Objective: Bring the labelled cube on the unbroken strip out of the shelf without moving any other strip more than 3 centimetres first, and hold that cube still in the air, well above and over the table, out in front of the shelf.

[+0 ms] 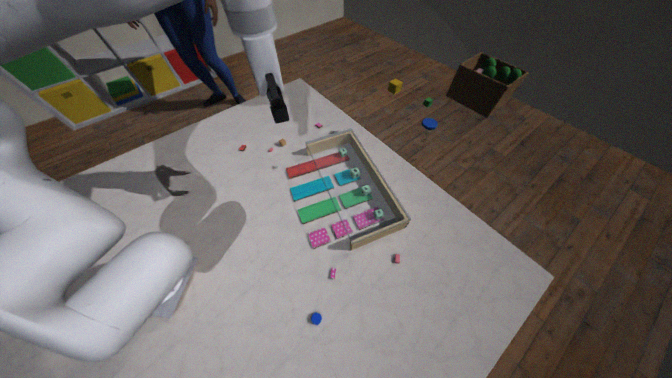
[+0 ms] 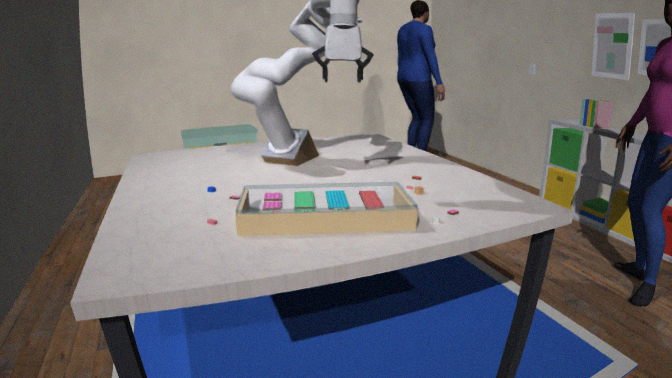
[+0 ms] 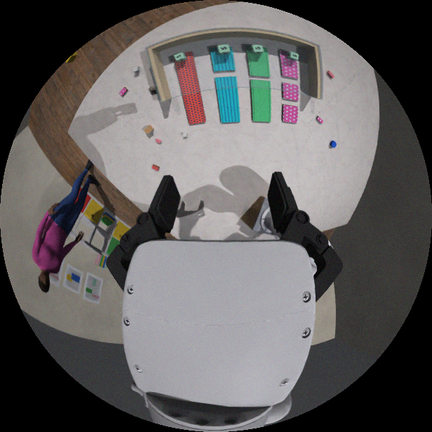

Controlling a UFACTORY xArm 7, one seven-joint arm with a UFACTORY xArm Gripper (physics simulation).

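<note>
The red dotted strip (image 1: 317, 165) (image 3: 190, 90) runs unbroken from inside the shelf (image 1: 381, 176) (image 2: 325, 222) (image 3: 160, 75) out past its open front. A pale green labelled cube (image 1: 343, 152) (image 3: 180, 57) stands on its inner end. The blue striped strip (image 1: 311, 188) (image 3: 228, 100) and the green strip (image 1: 319, 210) (image 3: 261, 101) each show one gap. The pink dotted strip (image 1: 342, 229) (image 3: 290, 92) lies in separate pieces. Each of these also bears a pale green cube at its inner end. My gripper (image 2: 342, 79) (image 3: 222, 183) is open and empty, high above the table.
The shelf has a clear top panel and low wooden walls. Small loose bits lie around it: an orange block (image 1: 282, 142) (image 3: 149, 129), a red piece (image 1: 242, 148) (image 3: 155, 167) and a blue cylinder (image 1: 316, 318) (image 3: 333, 144). Two people stand beyond the table.
</note>
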